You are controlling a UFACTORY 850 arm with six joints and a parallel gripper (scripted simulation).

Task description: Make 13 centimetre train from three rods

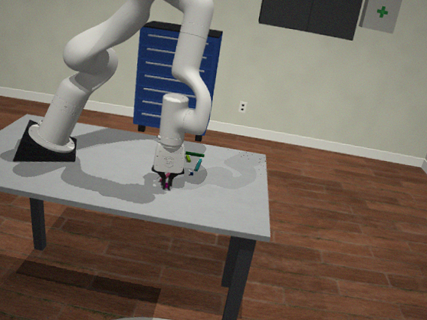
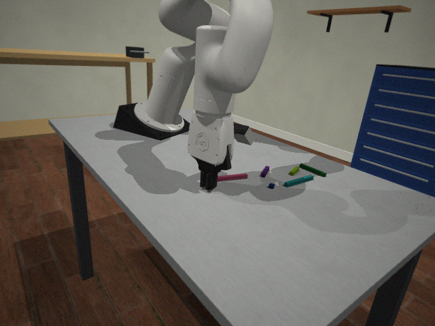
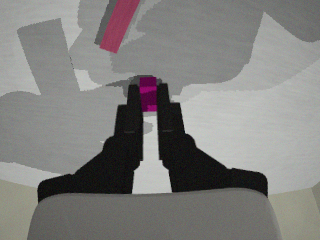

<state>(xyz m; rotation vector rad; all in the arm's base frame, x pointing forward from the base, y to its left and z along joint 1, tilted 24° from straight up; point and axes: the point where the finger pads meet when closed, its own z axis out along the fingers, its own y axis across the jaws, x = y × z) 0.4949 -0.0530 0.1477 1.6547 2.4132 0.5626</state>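
My gripper is now 40 mm short of the blue rod, 150 mm to the right of it and 20 mm above it. Also, from my hand: purple rod: 40 mm behind, 180 mm to the left, 20 mm below; pink rod: 30 mm behind, 70 mm to the left, 20 mm below; magenta rod: 10 mm to the left, 20 mm below.
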